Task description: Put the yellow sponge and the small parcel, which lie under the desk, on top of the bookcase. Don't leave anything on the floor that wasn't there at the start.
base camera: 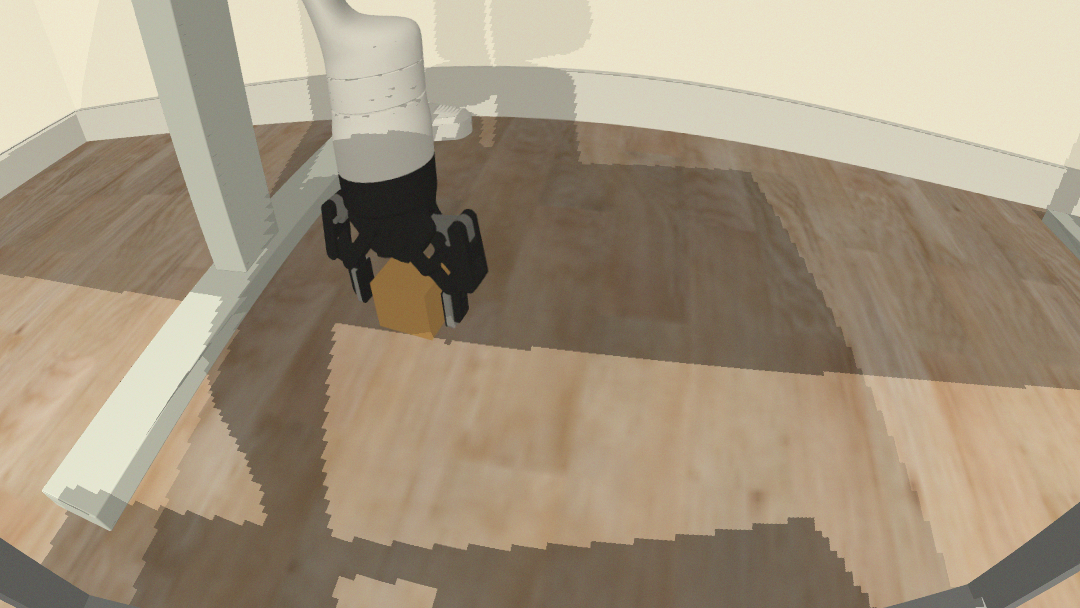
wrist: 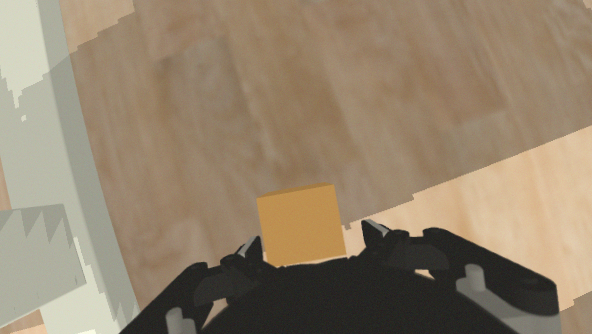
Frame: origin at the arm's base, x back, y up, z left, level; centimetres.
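Where they show: gripper, between the fingertips: (base camera: pixel 409 308) (wrist: pixel 312 239).
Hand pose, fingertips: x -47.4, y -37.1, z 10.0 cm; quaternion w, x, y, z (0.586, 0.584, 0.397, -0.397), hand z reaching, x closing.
Note:
Things, the pixels of their top centre, and the offset from my fingertips. "spot": a spot on its surface instead.
- orange-brown box, centre of its top: (wrist: pixel 301 226) (base camera: pixel 409 271) dx -2.0, dy +2.4, dz -0.1 cm
- pale desk leg, a spot on its surface: (base camera: pixel 204 135) spot: dx -6.5, dy +16.5, dz +20.3 cm
The small parcel, an orange-brown box (base camera: pixel 405 296) (wrist: pixel 302 225), sits on the wooden floor beside the desk's foot. My gripper (base camera: pixel 410 308) (wrist: pixel 312 239) is open and low over the parcel, with one finger on each side of it. In the wrist view a gap shows between the parcel and the right finger; the left fingertip is close to the parcel's near left edge. Whether either finger touches it is hard to tell. The yellow sponge and the bookcase do not show in either view.
A pale desk leg (base camera: pixel 204 135) rises at the left from a long foot bar (base camera: pixel 143 392) (wrist: pixel 80 150), close to the gripper's left side. A white baseboard (base camera: pixel 680 113) and wall run along the back. Another pale bar (base camera: pixel 1064 230) shows at the right edge.

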